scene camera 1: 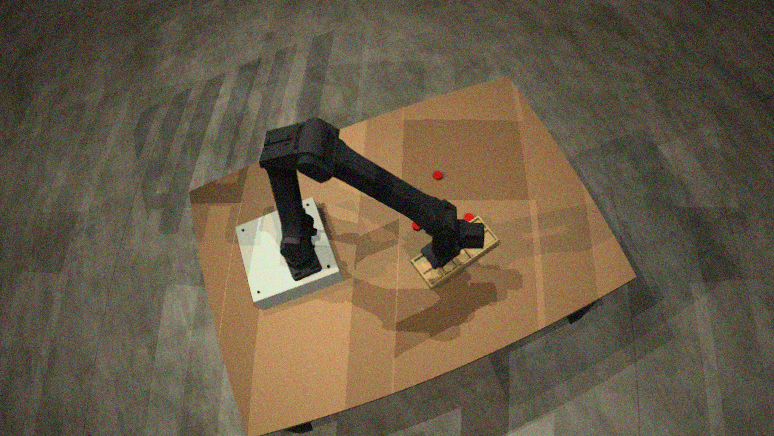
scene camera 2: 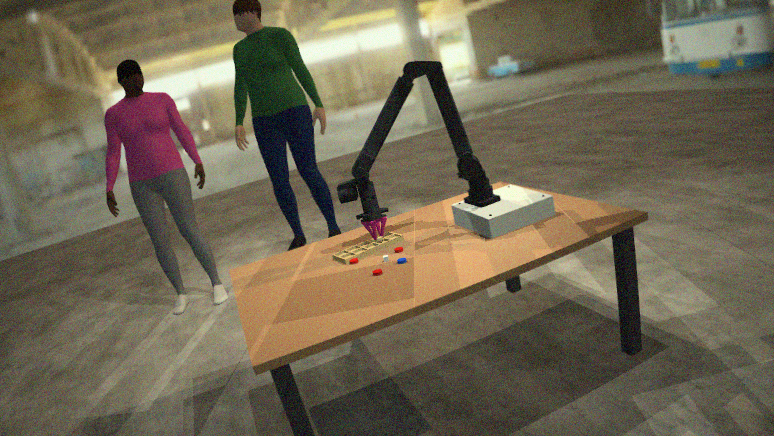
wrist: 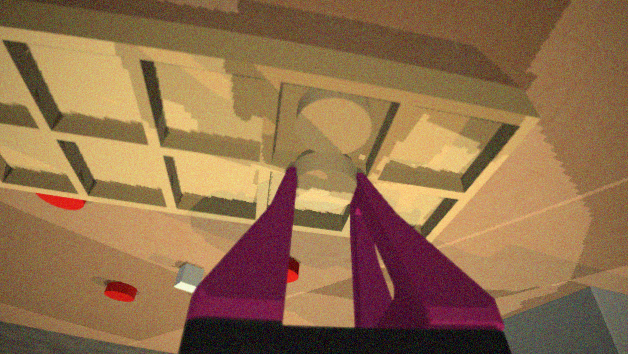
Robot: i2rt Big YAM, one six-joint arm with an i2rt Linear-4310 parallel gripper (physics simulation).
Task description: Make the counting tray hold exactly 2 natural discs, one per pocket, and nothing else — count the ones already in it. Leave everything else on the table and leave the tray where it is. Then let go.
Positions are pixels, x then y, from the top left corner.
Labels:
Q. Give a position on a counting tray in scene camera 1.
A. At 432, 277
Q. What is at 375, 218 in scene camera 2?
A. My gripper.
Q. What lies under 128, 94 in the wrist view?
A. A counting tray.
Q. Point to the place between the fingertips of my gripper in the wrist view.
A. At 324, 180

